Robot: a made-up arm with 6 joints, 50 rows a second.
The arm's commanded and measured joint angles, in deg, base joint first. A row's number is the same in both.
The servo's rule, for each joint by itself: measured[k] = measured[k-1] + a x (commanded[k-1-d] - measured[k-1]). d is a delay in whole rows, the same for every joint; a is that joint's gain. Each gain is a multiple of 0.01, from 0.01 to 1. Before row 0 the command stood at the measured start. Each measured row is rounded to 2 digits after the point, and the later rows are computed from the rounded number. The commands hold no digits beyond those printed.
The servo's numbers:
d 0
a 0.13 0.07 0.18 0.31 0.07 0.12
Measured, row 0:
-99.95, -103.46, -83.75, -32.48, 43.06, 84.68
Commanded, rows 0 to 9:
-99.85, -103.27, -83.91, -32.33, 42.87, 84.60
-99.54, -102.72, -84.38, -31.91, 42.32, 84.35
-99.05, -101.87, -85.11, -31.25, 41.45, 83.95
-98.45, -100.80, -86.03, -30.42, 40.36, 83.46
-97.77, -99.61, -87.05, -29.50, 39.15, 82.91
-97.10, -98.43, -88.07, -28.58, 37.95, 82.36
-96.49, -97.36, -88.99, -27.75, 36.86, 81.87
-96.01, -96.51, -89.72, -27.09, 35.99, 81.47
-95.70, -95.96, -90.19, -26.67, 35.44, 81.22
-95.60, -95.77, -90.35, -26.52, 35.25, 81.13
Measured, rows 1 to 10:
-99.94, -103.45, -83.78, -32.43, 43.05, 84.67
-99.89, -103.40, -83.89, -32.27, 43.00, 84.63
-99.78, -103.29, -84.11, -31.95, 42.89, 84.55
-99.61, -103.12, -84.46, -31.48, 42.71, 84.42
-99.37, -102.87, -84.93, -30.87, 42.46, 84.24
-99.07, -102.56, -85.50, -30.16, 42.14, 84.01
-98.73, -102.20, -86.13, -29.41, 41.77, 83.75
-98.38, -101.80, -86.78, -28.69, 41.37, 83.48
-98.03, -101.39, -87.39, -28.06, 40.95, 83.21
-97.71, -101.00, -87.92, -27.58, 40.55, 82.96

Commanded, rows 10 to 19:
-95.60, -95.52, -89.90, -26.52, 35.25, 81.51
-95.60, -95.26, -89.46, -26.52, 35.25, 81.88
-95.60, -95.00, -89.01, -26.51, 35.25, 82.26
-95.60, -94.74, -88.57, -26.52, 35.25, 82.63
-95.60, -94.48, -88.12, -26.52, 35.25, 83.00
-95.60, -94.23, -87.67, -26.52, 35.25, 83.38
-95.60, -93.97, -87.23, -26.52, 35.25, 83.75
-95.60, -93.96, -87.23, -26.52, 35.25, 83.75
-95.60, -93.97, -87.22, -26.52, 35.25, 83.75
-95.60, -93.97, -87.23, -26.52, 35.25, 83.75
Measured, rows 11 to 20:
-97.44, -100.62, -88.28, -27.25, 40.18, 82.79
-97.20, -100.24, -88.49, -27.02, 39.83, 82.68
-96.99, -99.87, -88.58, -26.86, 39.51, 82.63
-96.81, -99.51, -88.58, -26.75, 39.21, 82.63
-96.65, -99.16, -88.50, -26.68, 38.93, 82.67
-96.51, -98.81, -88.35, -26.63, 38.67, 82.76
-96.39, -98.47, -88.15, -26.60, 38.43, 82.88
-96.29, -98.15, -87.98, -26.58, 38.21, 82.98
-96.20, -97.86, -87.84, -26.56, 38.00, 83.07
-96.12, -97.59, -87.73, -26.55, 37.81, 83.15

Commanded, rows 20 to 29:
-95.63, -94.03, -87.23, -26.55, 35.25, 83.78
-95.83, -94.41, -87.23, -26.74, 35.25, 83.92
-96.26, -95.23, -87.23, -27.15, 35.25, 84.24
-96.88, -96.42, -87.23, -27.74, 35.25, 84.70
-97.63, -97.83, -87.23, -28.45, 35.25, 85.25
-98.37, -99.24, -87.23, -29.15, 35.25, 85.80
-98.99, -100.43, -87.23, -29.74, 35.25, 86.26
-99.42, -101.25, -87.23, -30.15, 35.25, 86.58
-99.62, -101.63, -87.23, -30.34, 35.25, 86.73
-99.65, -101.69, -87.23, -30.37, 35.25, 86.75
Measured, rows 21 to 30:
-96.06, -97.34, -87.64, -26.55, 37.63, 83.23
-96.03, -97.13, -87.57, -26.61, 37.46, 83.31
-96.06, -97.00, -87.51, -26.78, 37.31, 83.42
-96.17, -96.96, -87.46, -27.08, 37.17, 83.57
-96.36, -97.02, -87.42, -27.50, 37.04, 83.77
-96.62, -97.18, -87.39, -28.01, 36.91, 84.01
-96.93, -97.41, -87.36, -28.55, 36.79, 84.28
-97.25, -97.68, -87.34, -29.05, 36.68, 84.56
-97.56, -97.96, -87.32, -29.45, 36.58, 84.82
-97.83, -98.22, -87.30, -29.74, 36.49, 85.05

